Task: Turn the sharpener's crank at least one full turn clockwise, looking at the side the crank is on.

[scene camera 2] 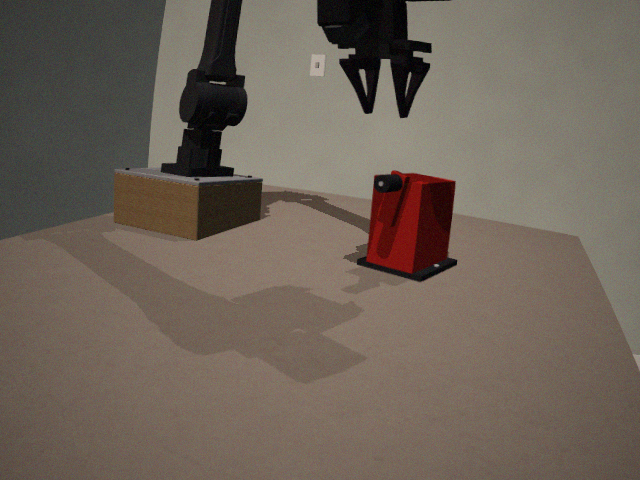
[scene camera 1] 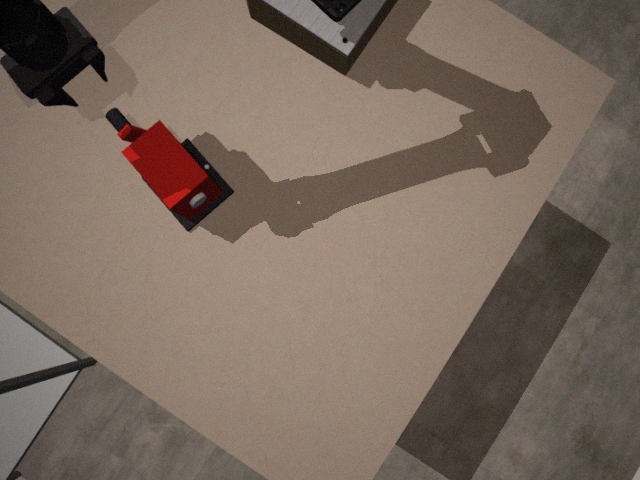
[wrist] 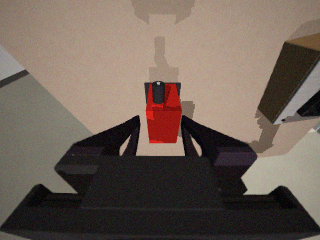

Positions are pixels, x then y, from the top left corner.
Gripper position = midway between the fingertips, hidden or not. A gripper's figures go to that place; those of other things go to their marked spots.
The gripper [scene camera 2: 385, 115] is 0.64 m from the lens. A red sharpener [scene camera 2: 416, 248]: 0.69 m from the lens.
